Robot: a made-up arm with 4 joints.
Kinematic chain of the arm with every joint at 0, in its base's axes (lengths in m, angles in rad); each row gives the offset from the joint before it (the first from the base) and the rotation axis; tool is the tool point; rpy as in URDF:
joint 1: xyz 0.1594 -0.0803 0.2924 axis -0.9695 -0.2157 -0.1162
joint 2: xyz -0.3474 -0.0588 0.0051 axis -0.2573 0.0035 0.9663
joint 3: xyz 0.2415 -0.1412 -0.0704 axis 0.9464 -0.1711 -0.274
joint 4: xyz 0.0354 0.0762 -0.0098 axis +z
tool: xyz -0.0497 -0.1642 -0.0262 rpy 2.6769 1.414 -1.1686
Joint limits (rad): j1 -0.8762..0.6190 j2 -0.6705..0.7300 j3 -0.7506..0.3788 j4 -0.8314..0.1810
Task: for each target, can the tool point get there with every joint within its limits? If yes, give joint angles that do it. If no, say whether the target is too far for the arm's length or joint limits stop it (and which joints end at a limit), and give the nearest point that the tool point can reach.
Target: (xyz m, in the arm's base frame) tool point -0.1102 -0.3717 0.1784
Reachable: yes | joints -0.0696 -0.3801 -0.3782 -0.4988
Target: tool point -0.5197 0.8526 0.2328
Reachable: no: too far | nearest point -0.0262 -0.0948 0.1947 | short by 1.069 m
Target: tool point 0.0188 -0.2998 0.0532
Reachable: yes | joints -0.7533 -0.1284 -0.5896 -0.0202
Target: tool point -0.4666 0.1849 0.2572
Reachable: no: joint limits stop it (at a limit: joint 1, joint 2, joint 4) | nearest point -0.1678 -0.1742 0.0927 | short by 0.495 m
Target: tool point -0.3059 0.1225 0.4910
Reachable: no: joint limits stop it (at a limit: joint 1, joint 2, joint 3, joint 4) | nearest point -0.0262 -0.0948 0.1947 | short by 0.462 m
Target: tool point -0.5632 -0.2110 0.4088
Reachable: no: joint limits stop it (at a limit: joint 1, joint 2, joint 3) | nearest point -0.2066 -0.3497 0.3062 | short by 0.396 m
